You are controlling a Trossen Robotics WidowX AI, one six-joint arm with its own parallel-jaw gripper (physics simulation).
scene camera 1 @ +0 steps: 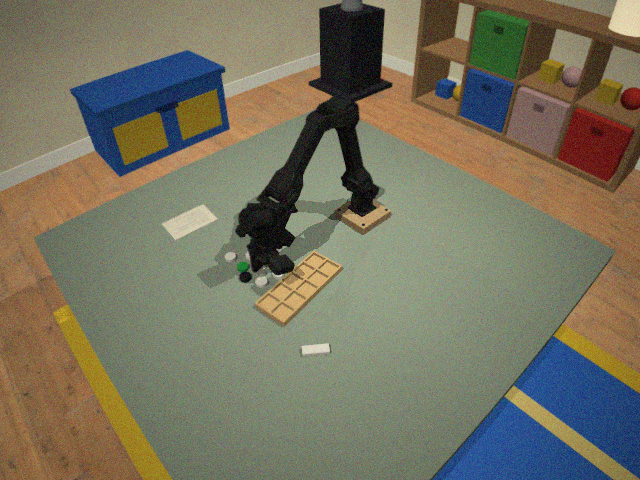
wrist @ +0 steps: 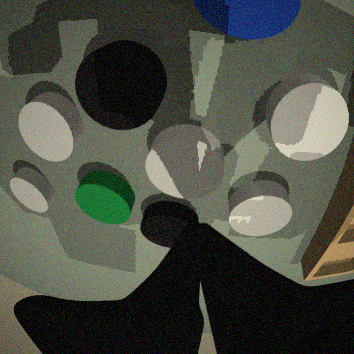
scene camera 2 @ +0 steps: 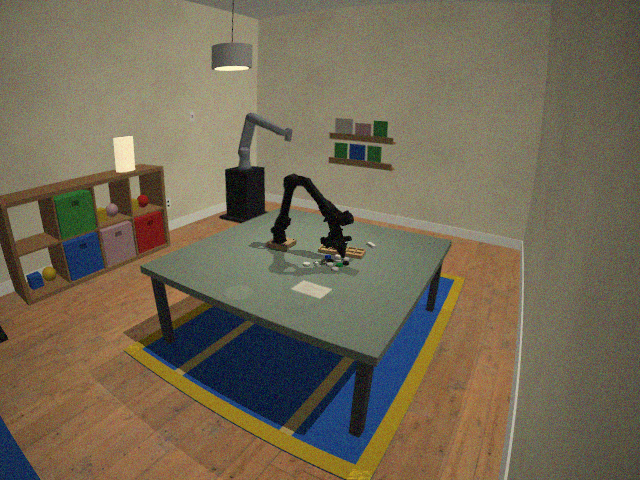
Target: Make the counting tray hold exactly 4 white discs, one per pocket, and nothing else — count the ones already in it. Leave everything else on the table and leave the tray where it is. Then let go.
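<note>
The wooden counting tray (scene camera 1: pixel 286 320) (scene camera 2: pixel 356 252) (wrist: pixel 328 242) lies on the table, and the pockets that show are empty. Left of it lies a cluster of discs. Several are white, such as one (wrist: pixel 184 161) straight ahead of the fingers, one (wrist: pixel 260 215) to the right near the tray, and one (wrist: pixel 309 119) further off. There are also a green disc (wrist: pixel 103 201) (scene camera 1: pixel 243 267), a large black disc (wrist: pixel 121 84), a small black disc (wrist: pixel 163 221) (scene camera 1: pixel 245 276) and a blue disc (wrist: pixel 247 15). My gripper (wrist: pixel 195 231) (scene camera 1: pixel 277 266) (scene camera 2: pixel 339 251) is shut on nothing, low over the cluster, with its tips beside the small black disc.
A white card (scene camera 1: pixel 190 221) (scene camera 2: pixel 311 289) lies to the left of the cluster. A small white block (scene camera 1: pixel 315 350) (scene camera 2: pixel 370 244) lies beyond the tray's front end. The arm's wooden base plate (scene camera 1: pixel 366 218) stands behind the tray.
</note>
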